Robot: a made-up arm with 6 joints.
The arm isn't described. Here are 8 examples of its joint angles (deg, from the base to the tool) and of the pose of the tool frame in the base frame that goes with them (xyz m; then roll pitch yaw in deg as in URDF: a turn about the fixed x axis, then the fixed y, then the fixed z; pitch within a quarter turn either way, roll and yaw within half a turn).
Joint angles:
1: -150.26 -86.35 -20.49 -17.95 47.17 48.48
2: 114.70 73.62 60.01 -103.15 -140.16 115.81
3: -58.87 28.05 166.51 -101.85 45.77 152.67
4: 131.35 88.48 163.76 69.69 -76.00 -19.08
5: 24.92 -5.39 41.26 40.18 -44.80 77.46
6: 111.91 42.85 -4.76 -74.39 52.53 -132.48
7: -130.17 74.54 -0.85 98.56 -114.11 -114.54
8: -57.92 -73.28 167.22 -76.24 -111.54 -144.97
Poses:
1: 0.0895 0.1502 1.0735 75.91 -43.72 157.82
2: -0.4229 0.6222 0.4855 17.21 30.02 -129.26
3: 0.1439 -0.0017 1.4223 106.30 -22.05 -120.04
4: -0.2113 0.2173 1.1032 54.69 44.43 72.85
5: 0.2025 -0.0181 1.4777 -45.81 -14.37 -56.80
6: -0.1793 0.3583 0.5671 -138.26 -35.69 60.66
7: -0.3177 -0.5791 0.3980 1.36 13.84 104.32
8: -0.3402 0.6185 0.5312 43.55 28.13 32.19
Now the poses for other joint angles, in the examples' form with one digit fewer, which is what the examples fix.
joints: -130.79 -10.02 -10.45 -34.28 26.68 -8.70
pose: -0.262 -0.249 0.948 90.7 16.4 -107.8
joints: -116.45 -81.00 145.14 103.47 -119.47 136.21
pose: 0.372 0.431 0.330 47.6 41.1 -173.8
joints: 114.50 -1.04 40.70 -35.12 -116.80 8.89
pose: -0.060 0.377 1.283 -175.9 52.8 -67.7
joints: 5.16 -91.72 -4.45 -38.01 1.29 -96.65
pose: -0.242 -0.093 1.095 45.0 -38.3 141.7
